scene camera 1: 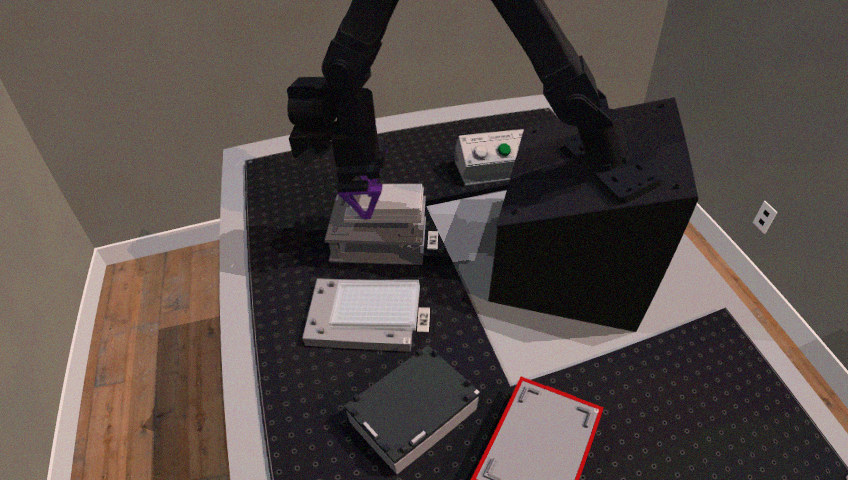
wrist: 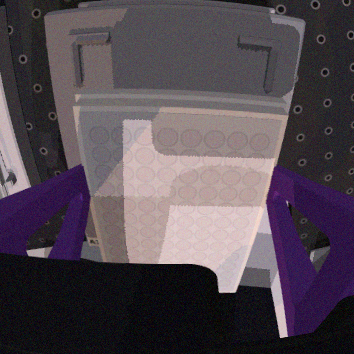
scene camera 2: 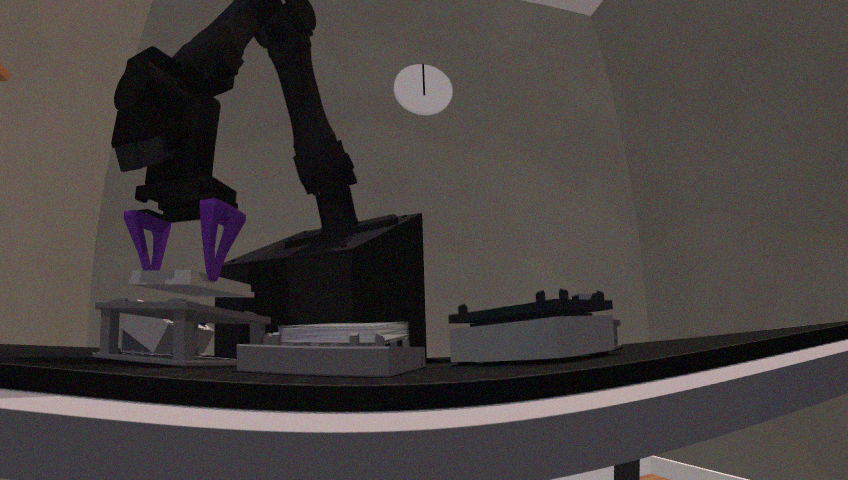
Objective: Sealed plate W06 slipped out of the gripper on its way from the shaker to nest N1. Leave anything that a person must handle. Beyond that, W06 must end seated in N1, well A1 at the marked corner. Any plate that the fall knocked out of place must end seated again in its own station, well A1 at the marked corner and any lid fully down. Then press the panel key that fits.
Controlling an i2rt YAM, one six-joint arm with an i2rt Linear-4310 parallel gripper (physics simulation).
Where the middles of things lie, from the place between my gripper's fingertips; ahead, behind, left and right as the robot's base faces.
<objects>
The nest N1 (wrist: 188, 52) lies 3 cm below my hand, 1 cm to the left of it and 1 cm behind it. Round my hand: nest n2 (scene camera 2: 363, 361): 17 cm to the left, 7 cm below, 5 cm ahead; dark-topped shaker (scene camera 1: 469, 409): 36 cm to the left, 5 cm below, 1 cm ahead; sealed plate W06 (scene camera 2: 189, 282): 3 cm behind, 1 cm to the left.
</objects>
